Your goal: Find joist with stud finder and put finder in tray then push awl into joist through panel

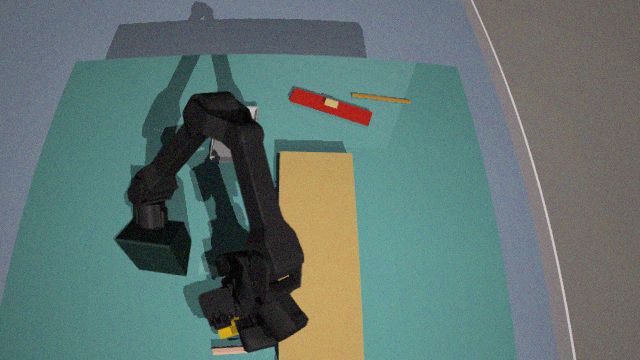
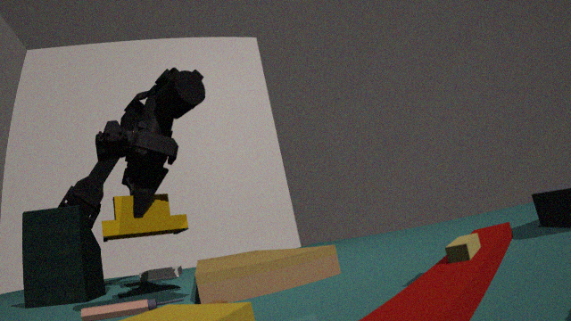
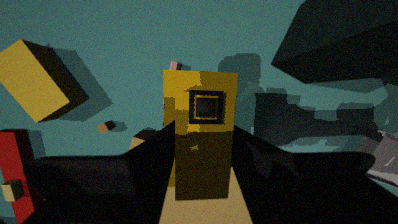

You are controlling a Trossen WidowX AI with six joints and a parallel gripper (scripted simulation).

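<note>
The square indicator lies 20 mm behind my gripper tip, 10 mm to the right of it and 30 mm above it. Round my gripper tip: stud finder: 20 mm above; awl: 10 mm ahead, 50 mm to the right, 120 mm below; tray: 110 mm behind, 500 mm to the left, 110 mm below.
</note>
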